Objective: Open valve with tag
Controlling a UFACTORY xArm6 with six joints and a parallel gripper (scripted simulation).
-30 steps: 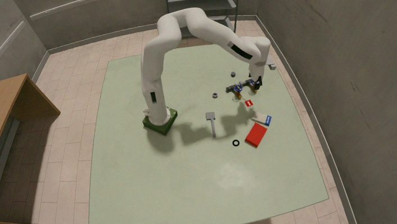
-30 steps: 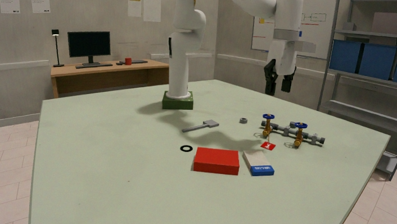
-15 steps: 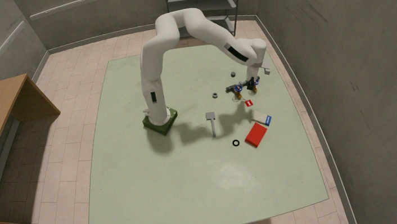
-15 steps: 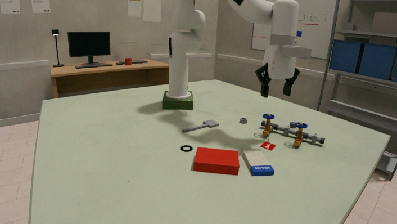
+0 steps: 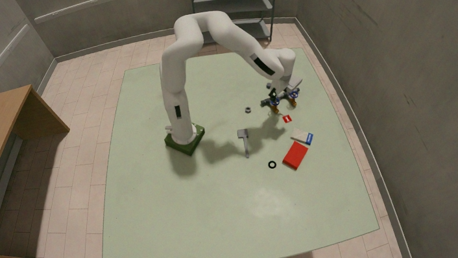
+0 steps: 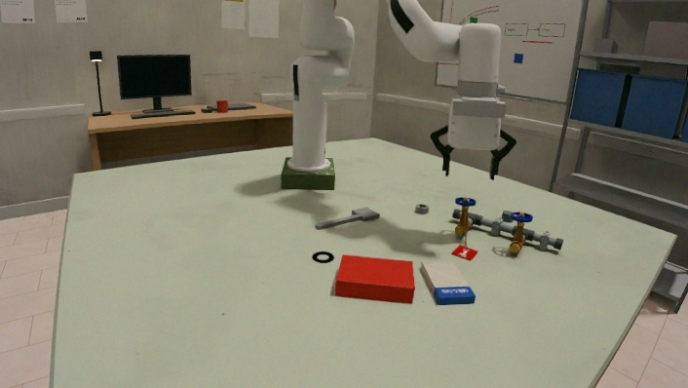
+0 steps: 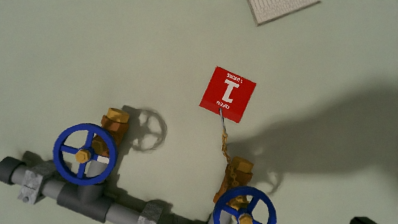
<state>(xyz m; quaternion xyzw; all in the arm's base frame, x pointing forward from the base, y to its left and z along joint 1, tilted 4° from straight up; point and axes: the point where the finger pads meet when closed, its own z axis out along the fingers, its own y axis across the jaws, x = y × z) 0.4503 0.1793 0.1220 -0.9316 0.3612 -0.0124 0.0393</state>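
My hand is 6 cm short of the red tag, 3 cm to the left of it and 15 cm above it. Round my hand: grey nut 15 cm behind, 1 cm to the left, 14 cm below; then white-and-blue box 13 cm ahead, 15 cm to the right, 14 cm below; then grey scraper 16 cm behind, 18 cm to the right, 14 cm below.
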